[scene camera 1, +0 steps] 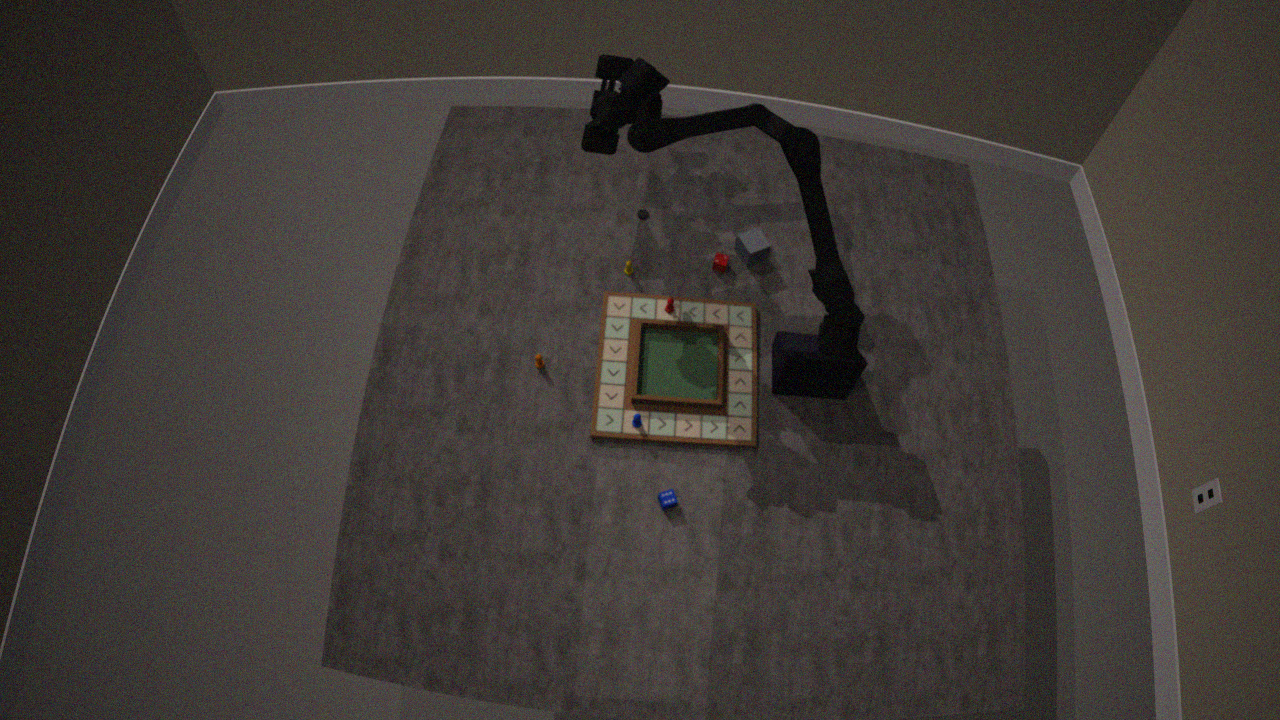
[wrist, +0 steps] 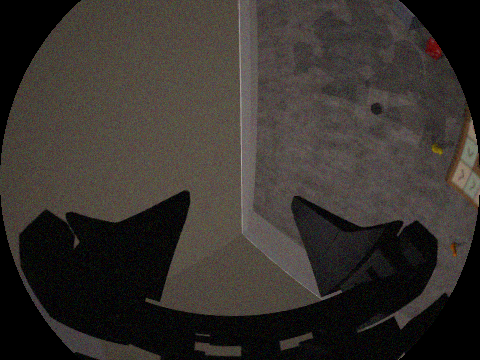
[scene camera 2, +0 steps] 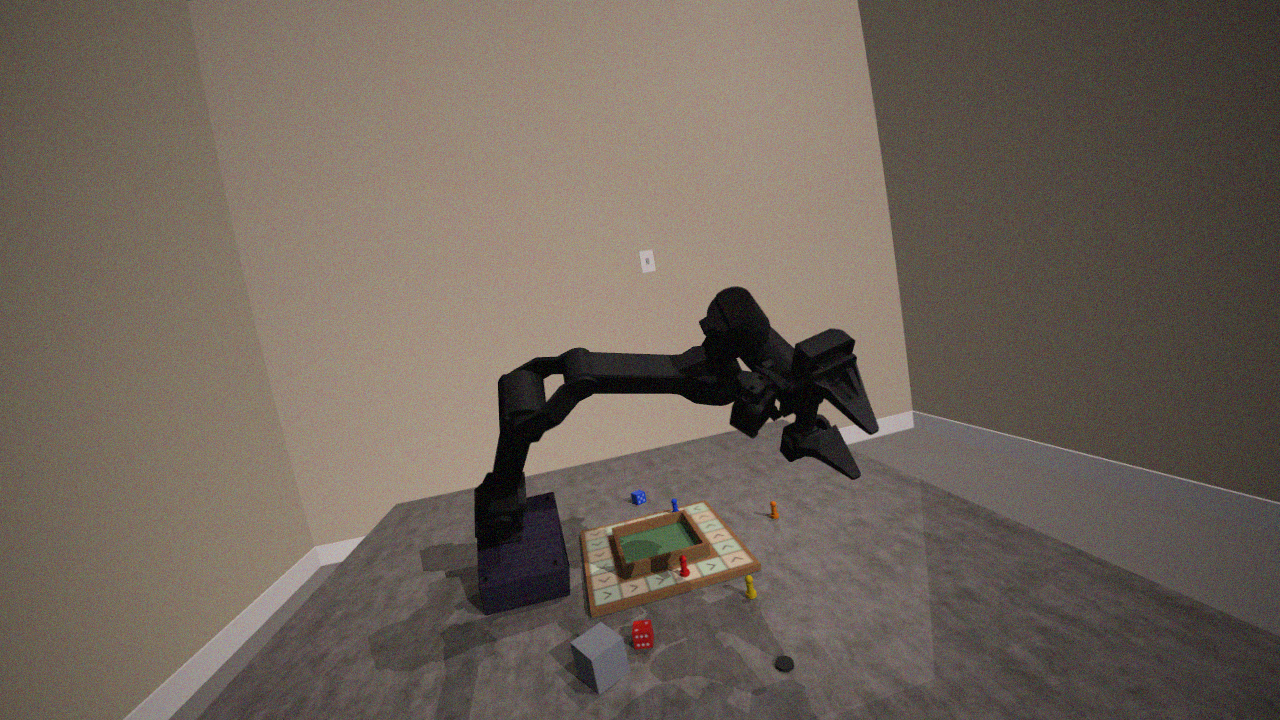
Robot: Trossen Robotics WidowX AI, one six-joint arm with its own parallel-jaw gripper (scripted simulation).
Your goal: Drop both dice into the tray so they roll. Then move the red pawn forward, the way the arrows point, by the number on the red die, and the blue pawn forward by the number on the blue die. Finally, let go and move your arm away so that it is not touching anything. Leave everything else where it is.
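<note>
My gripper [scene camera 2: 865,456] is open and holds nothing; I see it [scene camera 1: 603,98] here too, and it [wrist: 242,199] shows here as well. There is also a green tray [scene camera 1: 672,363], and I see it [scene camera 2: 653,542] here too.
</note>
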